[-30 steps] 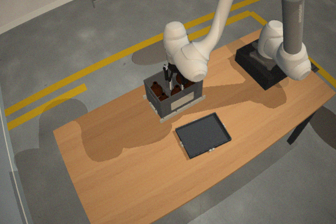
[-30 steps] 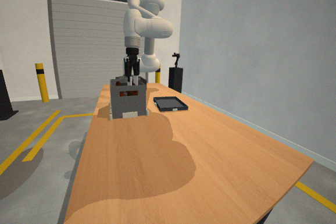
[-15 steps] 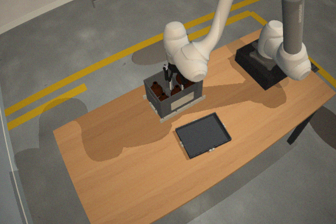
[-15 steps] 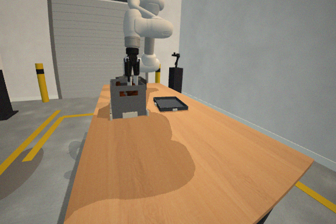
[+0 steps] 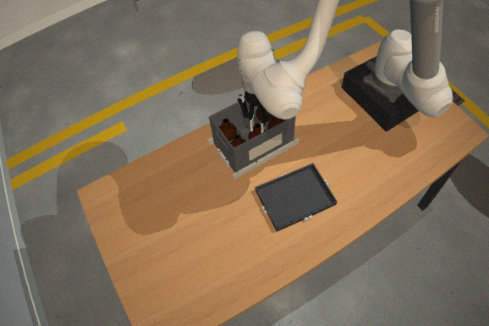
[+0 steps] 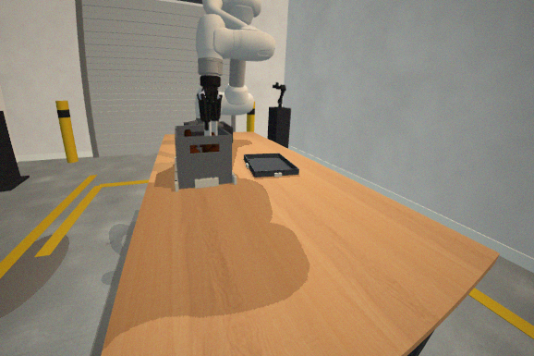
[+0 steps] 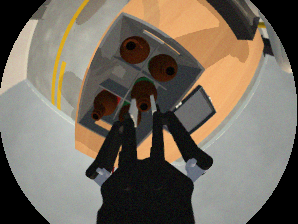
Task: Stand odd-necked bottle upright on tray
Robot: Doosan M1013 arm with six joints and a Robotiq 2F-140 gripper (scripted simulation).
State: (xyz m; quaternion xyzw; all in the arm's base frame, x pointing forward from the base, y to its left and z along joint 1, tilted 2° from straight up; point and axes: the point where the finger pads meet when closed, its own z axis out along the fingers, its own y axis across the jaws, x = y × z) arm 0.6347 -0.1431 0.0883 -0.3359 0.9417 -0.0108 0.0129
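My hand is 9 cm above the glass bottle. Round my hand: dark tray (3 cm ahead, 26 cm to the left, 16 cm below); grey crate (1 cm behind, 4 cm to the right, 9 cm below).
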